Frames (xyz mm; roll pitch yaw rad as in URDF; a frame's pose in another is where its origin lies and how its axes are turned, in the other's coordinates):
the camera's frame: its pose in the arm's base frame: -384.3 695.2 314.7 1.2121 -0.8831 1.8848
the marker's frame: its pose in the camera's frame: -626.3 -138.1 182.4 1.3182 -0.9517 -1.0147
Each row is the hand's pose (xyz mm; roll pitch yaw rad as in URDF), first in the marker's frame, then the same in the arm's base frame.
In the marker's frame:
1: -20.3 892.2 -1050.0 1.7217 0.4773 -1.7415
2: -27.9 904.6 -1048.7 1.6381 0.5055 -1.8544
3: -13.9 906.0 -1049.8 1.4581 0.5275 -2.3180
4: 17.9 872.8 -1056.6 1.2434 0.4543 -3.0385
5: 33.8 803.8 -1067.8 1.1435 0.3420 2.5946
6: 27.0 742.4 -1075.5 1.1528 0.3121 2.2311
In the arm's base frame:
1: -18.4 58.3 1114.5 -1.4679 0.0000 2.3767
2: -17.7 44.1 1117.9 -1.4995 -0.0260 2.4768
3: -6.4 51.8 1121.3 -1.4711 -0.0917 2.8750
4: -0.3 97.7 1116.5 -1.4411 -0.2386 -2.7797
5: -26.3 161.8 1097.8 -1.4880 -0.4272 -2.1663
6: -65.0 205.6 1076.6 -1.5345 -0.5622 -1.8042

